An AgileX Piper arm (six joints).
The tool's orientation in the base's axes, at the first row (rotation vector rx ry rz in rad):
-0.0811 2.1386 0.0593
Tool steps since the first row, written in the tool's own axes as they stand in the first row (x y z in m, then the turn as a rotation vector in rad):
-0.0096 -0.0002 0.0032 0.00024 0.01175 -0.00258
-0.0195 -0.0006 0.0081 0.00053 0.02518 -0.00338
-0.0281 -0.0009 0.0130 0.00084 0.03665 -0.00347
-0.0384 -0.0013 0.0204 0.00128 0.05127 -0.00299
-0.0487 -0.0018 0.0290 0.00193 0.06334 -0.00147
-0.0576 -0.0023 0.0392 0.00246 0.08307 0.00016
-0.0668 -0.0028 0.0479 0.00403 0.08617 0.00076
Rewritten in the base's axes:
0.0079 0.0004 0.0064 -0.00325 0.01151 0.00131
0.0173 0.0007 0.0121 -0.00518 0.02482 0.00164
0.0261 0.0011 0.0167 -0.00635 0.03624 0.00155
0.0379 0.0016 0.0214 -0.00738 0.05083 0.00108
0.0507 0.0021 0.0254 -0.00744 0.06295 -0.00016
0.0641 0.0026 0.0274 -0.00796 0.08271 -0.00127
0.0763 0.0031 0.0305 -0.00856 0.08579 -0.00288

